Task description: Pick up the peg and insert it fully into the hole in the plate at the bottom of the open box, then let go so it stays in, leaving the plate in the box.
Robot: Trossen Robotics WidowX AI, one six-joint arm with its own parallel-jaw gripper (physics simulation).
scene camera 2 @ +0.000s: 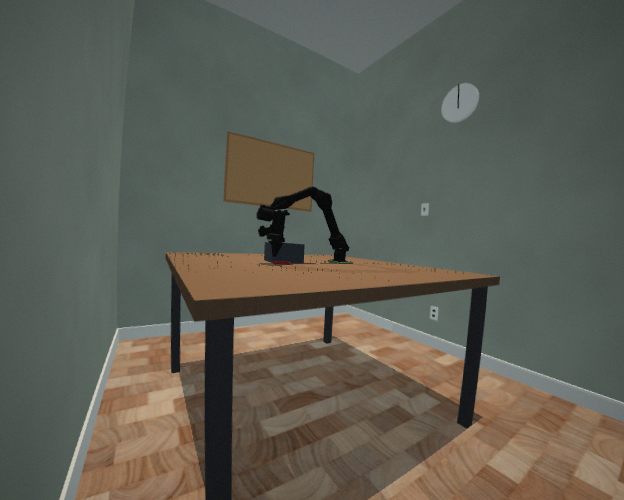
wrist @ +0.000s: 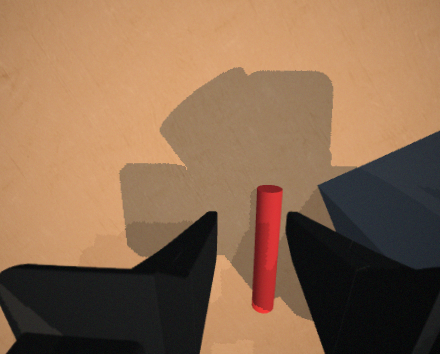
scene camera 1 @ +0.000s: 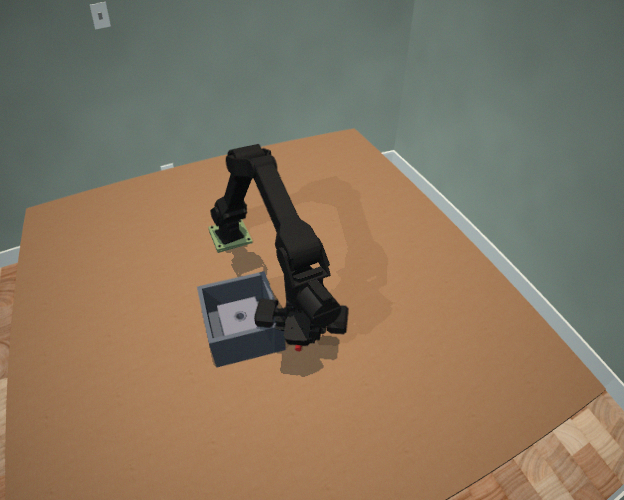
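Pixels of known places: gripper, fingertip midpoint: (scene camera 2: 274, 256) (wrist: 251, 220); arm's base, origin of the base link: (scene camera 2: 339, 260) (scene camera 1: 229, 234).
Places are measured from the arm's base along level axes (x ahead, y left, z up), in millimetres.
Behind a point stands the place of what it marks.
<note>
The red peg (scene camera 1: 297, 347) {x 420, y -39, z 1 mm} (scene camera 2: 281, 263) {x 397, y -7, z -7 mm} (wrist: 267, 250) {x 397, y -16, z 2 mm} lies flat on the table beside the box; in scene camera 1 the arm's head hides most of it. My gripper (scene camera 2: 275, 255) {x 426, y -27, z 24 mm} (wrist: 251, 220) {x 426, y -27, z 24 mm} is partly open and empty, pointing down a little above the peg. In the wrist view the peg shows between the two fingers, nearer the right one, roughly parallel to them. The blue-grey open box (scene camera 1: 247, 350) {x 383, y -142, z 25 mm} (scene camera 2: 291, 252) {x 318, y -37, z 43 mm} (wrist: 395, 200) {x 400, y -79, z 34 mm} stands close by the right finger. The pale plate (scene camera 1: 229, 312) {x 285, y -133, z 46 mm} lies at its bottom, with a round hole (scene camera 1: 240, 315) {x 298, y -114, z 36 mm}; the plate's right part is hidden.
The box's walls stand up beside the gripper, and in scene camera 1 part of the gripper overlaps the box's right side. The arm's green base plate (scene camera 1: 214, 241) {x 6, y -49, z 3 mm} is on the table (scene camera 1: 130, 416) {x 378, y -431, z -12 mm} behind the box.
</note>
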